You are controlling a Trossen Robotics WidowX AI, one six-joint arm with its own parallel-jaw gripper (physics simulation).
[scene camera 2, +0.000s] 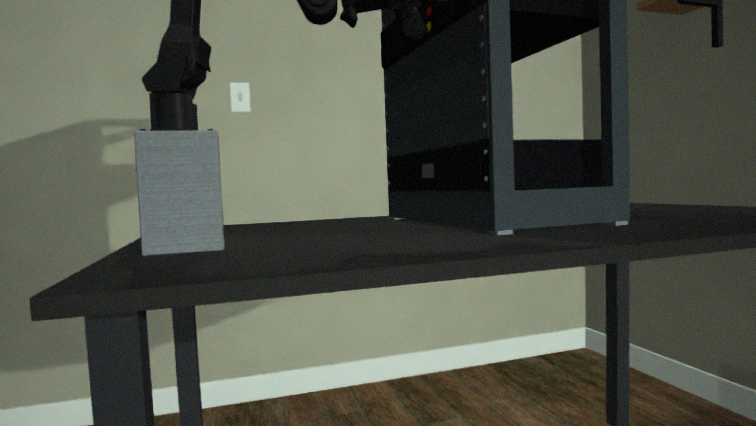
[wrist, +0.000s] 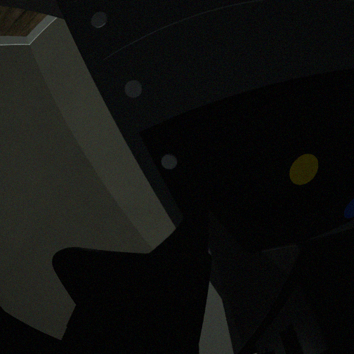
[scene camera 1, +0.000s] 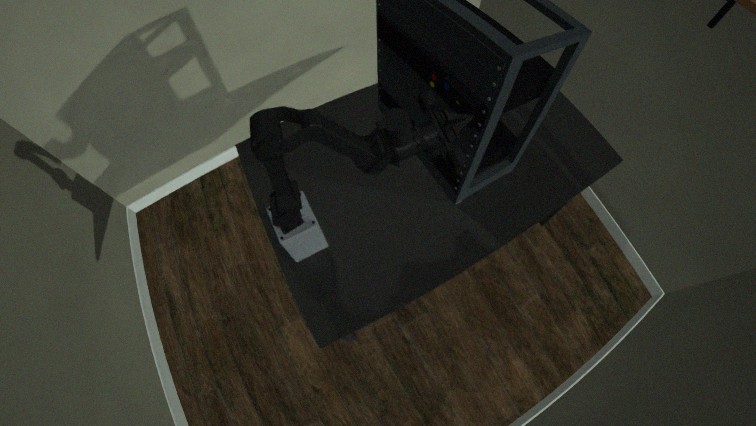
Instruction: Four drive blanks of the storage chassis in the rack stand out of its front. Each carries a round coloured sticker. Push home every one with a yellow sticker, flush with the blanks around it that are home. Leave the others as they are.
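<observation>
The rack (scene camera 1: pixel 579 34) (scene camera 2: pixel 499 132) (wrist: pixel 117 65) holds a dark chassis (wrist: pixel 240 150). In scene camera 1, a red sticker (scene camera 1: pixel 434 77) (scene camera 2: pixel 428 10) sits above a yellow sticker (scene camera 1: pixel 432 84) (scene camera 2: pixel 429 25); right of them are a blue sticker (scene camera 1: pixel 446 85) (wrist: pixel 350 209) and a second yellow sticker (scene camera 1: pixel 458 102) (wrist: pixel 304 169), nearest the right post. The blank edges are too dark to tell which stand out. My gripper (scene camera 1: pixel 469 119) (wrist: pixel 204 207) is shut and empty, near the rack front at its right side, below the second yellow sticker in scene camera 1. Its tips are hard to make out.
The rack stands on a dark table (scene camera 1: pixel 380 232) (scene camera 2: pixel 296 248). The arm's grey base block (scene camera 1: pixel 304 243) (scene camera 2: pixel 179 193) stands at the table's other end. Screw heads line the rack post beside the chassis. A pale wall (scene camera 2: pixel 312 132) rises behind the table.
</observation>
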